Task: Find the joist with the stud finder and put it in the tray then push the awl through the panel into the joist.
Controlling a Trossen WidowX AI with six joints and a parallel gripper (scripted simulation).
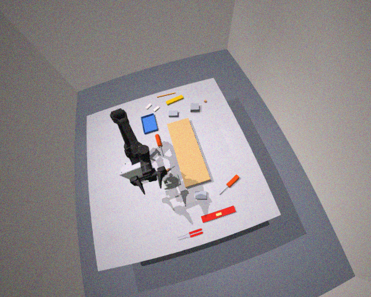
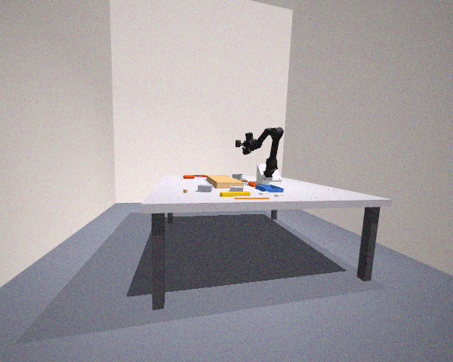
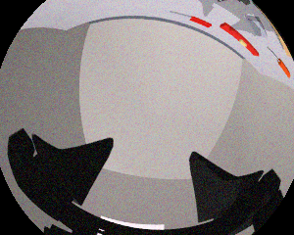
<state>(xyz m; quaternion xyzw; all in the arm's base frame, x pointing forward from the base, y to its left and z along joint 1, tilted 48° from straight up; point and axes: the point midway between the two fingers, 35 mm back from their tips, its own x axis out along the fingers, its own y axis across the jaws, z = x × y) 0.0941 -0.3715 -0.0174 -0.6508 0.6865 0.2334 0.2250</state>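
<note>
Right now my gripper tip is 28 cm above the green light, 8 cm to the right of it and 4 cm short of it. Round my gripper tip: red level 33 cm below, 28 cm ahead, 25 cm to the right; grey stud finder 30 cm below, 8 cm to the left, 5 cm ahead; awl 33 cm below, 17 cm to the left, 9 cm ahead.
</note>
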